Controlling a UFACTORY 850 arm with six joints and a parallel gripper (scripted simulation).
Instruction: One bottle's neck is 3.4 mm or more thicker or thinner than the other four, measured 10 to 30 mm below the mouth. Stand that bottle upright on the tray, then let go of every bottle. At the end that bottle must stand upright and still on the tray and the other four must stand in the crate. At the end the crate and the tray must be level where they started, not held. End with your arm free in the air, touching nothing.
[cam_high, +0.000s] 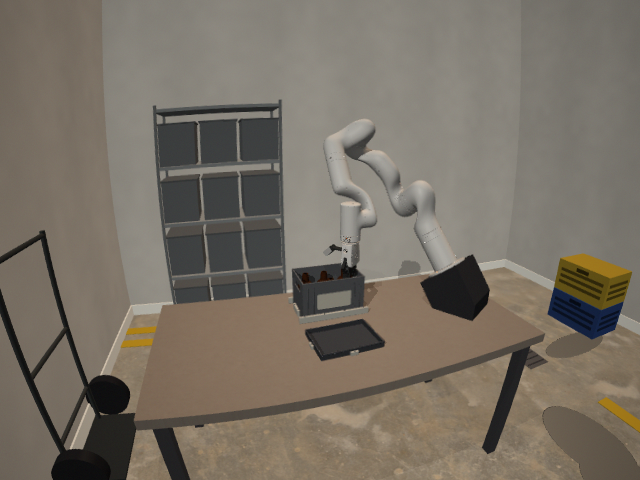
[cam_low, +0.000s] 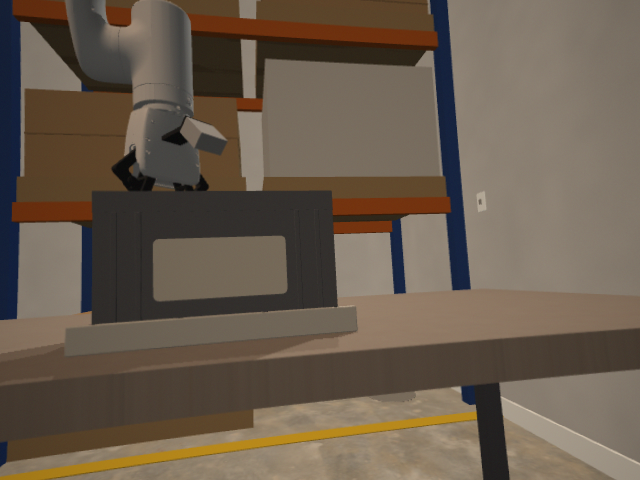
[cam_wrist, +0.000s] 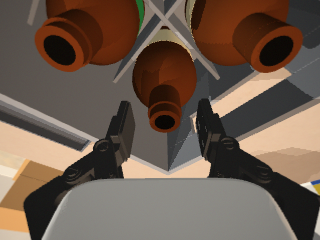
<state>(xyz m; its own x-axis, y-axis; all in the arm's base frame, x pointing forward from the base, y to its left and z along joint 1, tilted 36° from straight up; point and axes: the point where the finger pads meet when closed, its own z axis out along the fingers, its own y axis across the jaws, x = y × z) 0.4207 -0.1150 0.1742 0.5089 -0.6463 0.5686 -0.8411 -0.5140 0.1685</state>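
Right now the bottle is 80 mm to the right of my hand, 80 mm below it and 30 mm behind it. Also, from my hand: black tray 200 mm to the left, 170 mm ahead, 150 mm below; dark grey crate 80 mm below, 70 mm ahead, 60 mm to the right.
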